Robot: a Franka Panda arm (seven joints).
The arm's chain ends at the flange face. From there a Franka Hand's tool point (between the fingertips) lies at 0.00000 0.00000 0.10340 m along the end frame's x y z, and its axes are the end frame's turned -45 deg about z.
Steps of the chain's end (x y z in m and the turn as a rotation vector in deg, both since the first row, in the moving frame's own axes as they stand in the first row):
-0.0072, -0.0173, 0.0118, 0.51, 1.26, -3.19
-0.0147, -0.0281, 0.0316, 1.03, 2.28, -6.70
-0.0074, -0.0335, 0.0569, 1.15, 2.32, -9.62
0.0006, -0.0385, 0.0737, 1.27, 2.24, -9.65
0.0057, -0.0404, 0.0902, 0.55, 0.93, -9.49
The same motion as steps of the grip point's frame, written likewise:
0.0094, -0.0164, 0.0118, -0.53, 1.25, -3.19
0.0138, -0.0289, 0.0315, -0.88, 2.34, -6.70
0.0230, -0.0278, 0.0568, -0.83, 2.45, -9.62
0.0322, -0.0259, 0.0736, -0.69, 2.48, -9.65
0.0345, -0.0242, 0.0902, -0.27, 1.05, -9.49

